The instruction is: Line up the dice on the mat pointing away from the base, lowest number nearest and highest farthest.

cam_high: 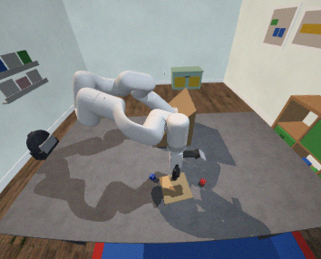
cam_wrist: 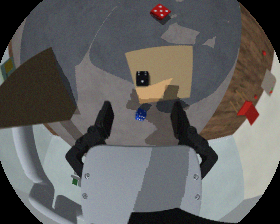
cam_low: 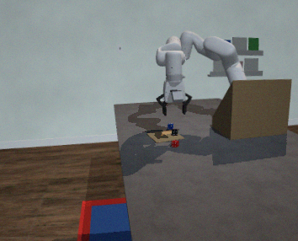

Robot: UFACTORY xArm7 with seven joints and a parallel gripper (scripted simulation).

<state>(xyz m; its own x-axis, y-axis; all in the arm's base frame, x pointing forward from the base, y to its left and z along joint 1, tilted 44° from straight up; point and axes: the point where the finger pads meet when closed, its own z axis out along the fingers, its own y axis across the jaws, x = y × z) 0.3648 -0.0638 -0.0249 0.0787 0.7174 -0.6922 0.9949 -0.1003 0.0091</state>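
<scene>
Right now the red die is 140 mm to the left of my hand, 100 mm below it and 40 mm ahead of it. The rest, counted from my hand: tan mat: 110 mm below, 50 mm ahead; then black die: 100 mm below; then blue die: 120 mm to the right, 100 mm below, 10 mm behind.
</scene>
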